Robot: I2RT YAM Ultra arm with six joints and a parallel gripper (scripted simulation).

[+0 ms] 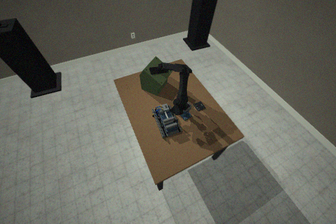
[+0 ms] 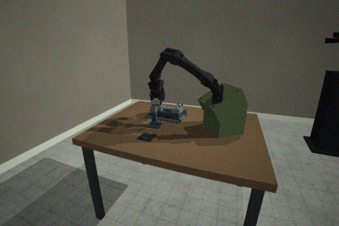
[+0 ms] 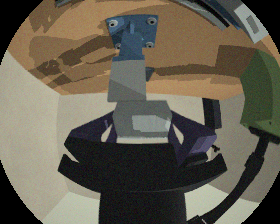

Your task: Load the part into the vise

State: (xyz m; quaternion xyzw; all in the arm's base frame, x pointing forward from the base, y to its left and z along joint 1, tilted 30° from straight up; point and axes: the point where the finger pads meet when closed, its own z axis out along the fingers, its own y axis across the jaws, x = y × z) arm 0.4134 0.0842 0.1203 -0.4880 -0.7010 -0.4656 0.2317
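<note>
Now: the part right at my hand. From my hand the other things lie so: vise (1 cm ahead, 19 cm to the right, 13 cm below); infeed plate (3 cm behind, 18 cm to the left, 17 cm below).
</note>
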